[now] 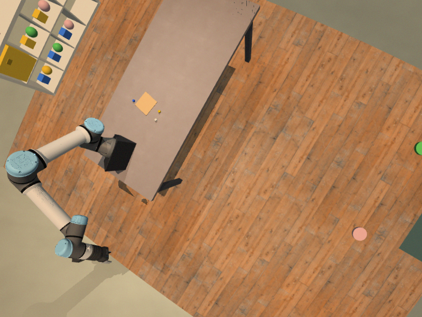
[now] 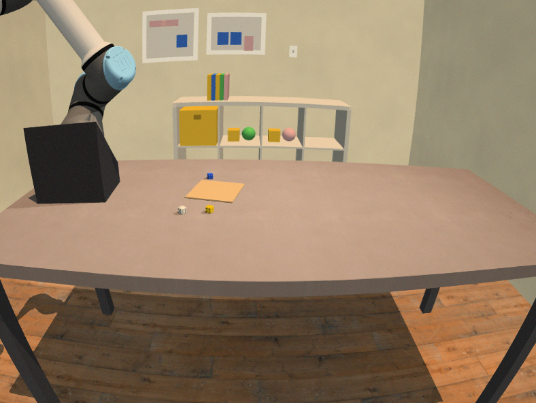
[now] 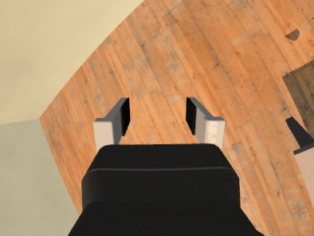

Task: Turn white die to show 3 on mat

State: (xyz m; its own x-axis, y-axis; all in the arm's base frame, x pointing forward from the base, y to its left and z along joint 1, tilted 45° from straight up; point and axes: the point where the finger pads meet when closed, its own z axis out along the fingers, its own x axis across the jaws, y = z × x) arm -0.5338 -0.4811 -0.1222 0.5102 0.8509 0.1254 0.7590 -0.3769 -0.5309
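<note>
Right now the white die is 850 mm ahead of my hand, 430 mm below it and 280 mm to the left of it. Round my hand: yellow die (920 mm ahead, 430 mm below, 280 mm to the left); mat (940 mm ahead, 440 mm below, 420 mm to the left); blue die (920 mm ahead, 530 mm to the left, 430 mm below).
</note>
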